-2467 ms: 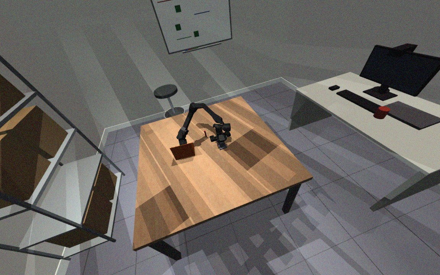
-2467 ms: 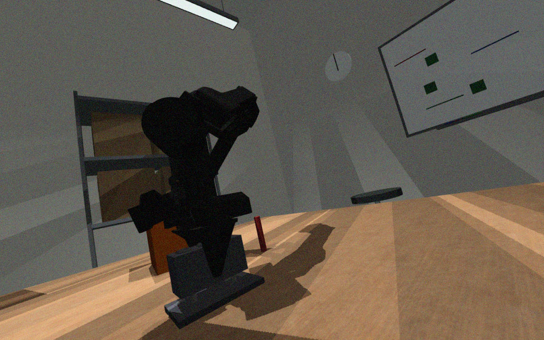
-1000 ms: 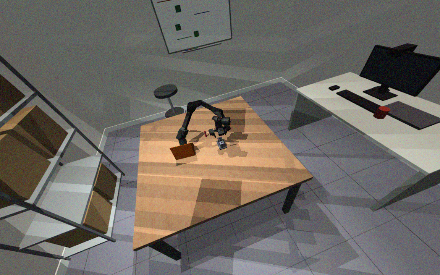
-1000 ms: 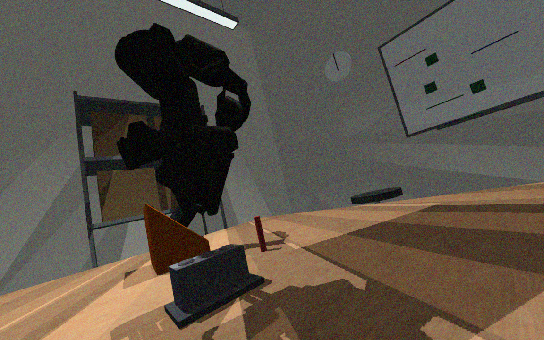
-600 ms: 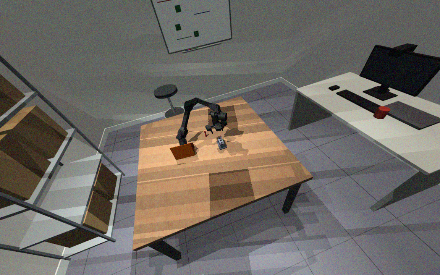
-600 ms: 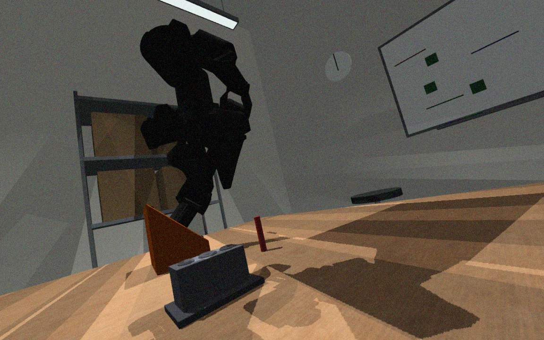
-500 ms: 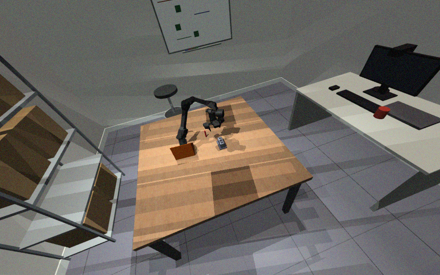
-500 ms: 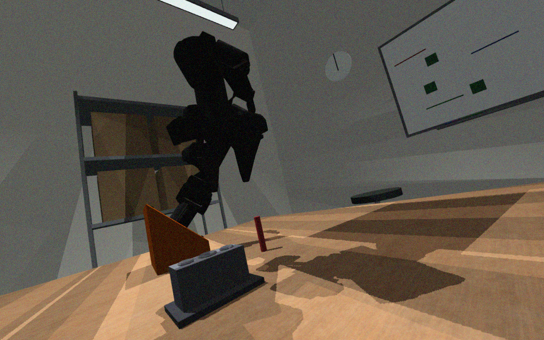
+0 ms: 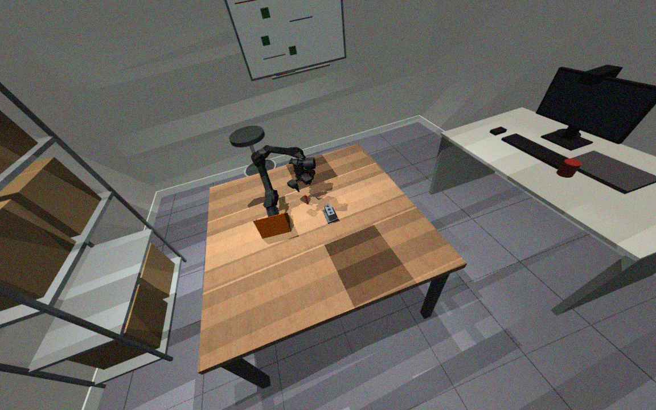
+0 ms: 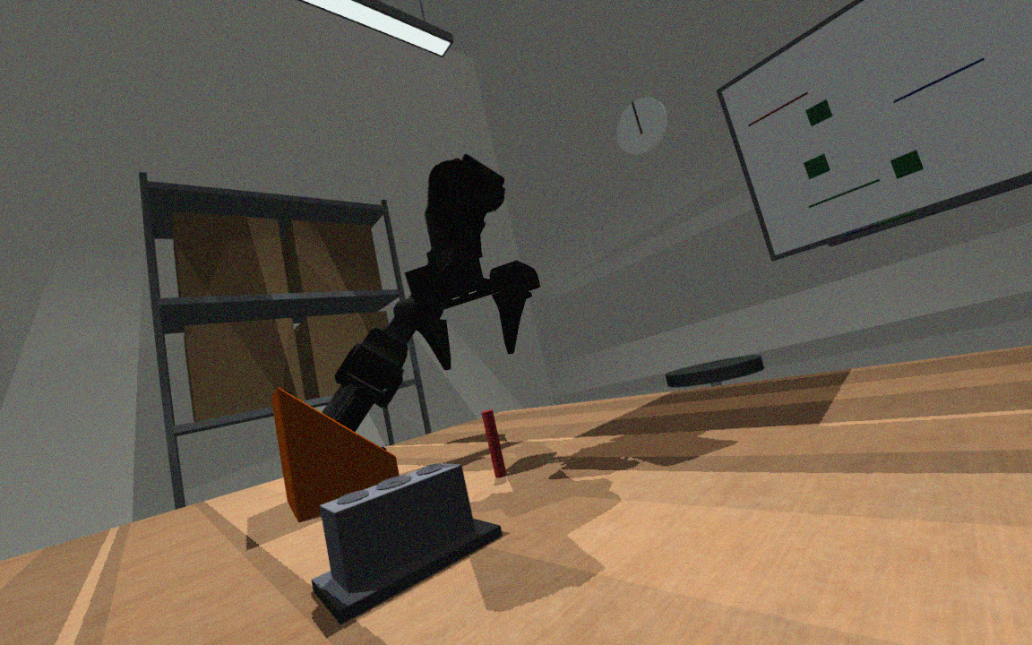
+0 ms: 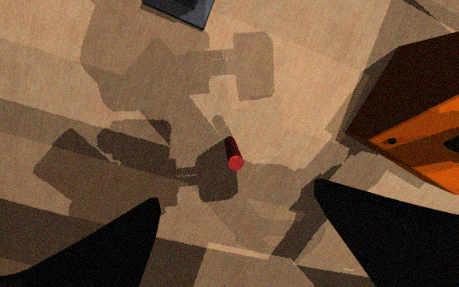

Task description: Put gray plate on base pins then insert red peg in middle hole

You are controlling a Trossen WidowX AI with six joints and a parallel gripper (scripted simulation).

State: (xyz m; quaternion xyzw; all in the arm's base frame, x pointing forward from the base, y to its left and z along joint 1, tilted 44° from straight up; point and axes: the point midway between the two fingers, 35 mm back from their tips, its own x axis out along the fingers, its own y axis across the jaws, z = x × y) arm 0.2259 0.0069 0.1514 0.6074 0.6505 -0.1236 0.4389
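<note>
Now: the red peg 10 cm below my gripper tip and 1 cm behind it. The rest, counted from my gripper tip: base (17 cm to the right, 13 cm below, 10 cm ahead); gray plate (17 cm to the right, 10 cm below, 10 cm ahead).
</note>
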